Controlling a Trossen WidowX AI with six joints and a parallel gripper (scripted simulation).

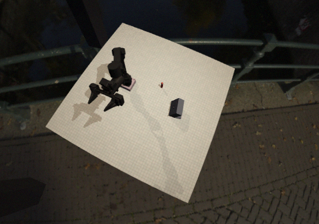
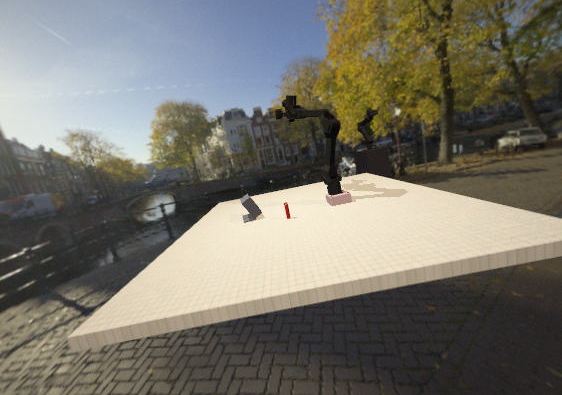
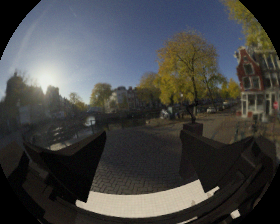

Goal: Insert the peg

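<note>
The red peg lies 220 mm ahead of my gripper tip, 470 mm to the left of it and 520 mm below it. The rest, counted from my gripper tip: sloped grey panel: 390 mm ahead, 300 mm to the left, 510 mm below.
</note>
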